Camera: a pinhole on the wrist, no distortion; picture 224 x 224 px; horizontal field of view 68.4 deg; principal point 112.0 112.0 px. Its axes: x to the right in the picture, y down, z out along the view. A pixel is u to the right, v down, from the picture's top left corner.
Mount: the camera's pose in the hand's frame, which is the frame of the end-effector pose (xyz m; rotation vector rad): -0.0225 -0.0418 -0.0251 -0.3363 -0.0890 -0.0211
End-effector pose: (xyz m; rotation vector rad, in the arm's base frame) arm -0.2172 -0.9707 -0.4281 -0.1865 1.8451 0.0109
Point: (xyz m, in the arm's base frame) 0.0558 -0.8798 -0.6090
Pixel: 178.2 109.8
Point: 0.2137 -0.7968 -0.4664
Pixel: 100.2 110.2
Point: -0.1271 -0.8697 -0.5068
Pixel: 181.0 190.9
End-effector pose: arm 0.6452 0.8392 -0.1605 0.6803 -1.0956 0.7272
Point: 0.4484 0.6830 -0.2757
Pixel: 12.8 118.5
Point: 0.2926 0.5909 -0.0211
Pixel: 128.7 124.2
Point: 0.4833 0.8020 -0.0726
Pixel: 165.5 190.4
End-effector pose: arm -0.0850 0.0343 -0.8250 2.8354 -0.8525 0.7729
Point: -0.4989 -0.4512 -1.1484
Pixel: outside the picture
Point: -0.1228 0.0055 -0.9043
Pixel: 79.3 197.8
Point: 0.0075 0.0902 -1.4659
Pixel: 57.3 50.1
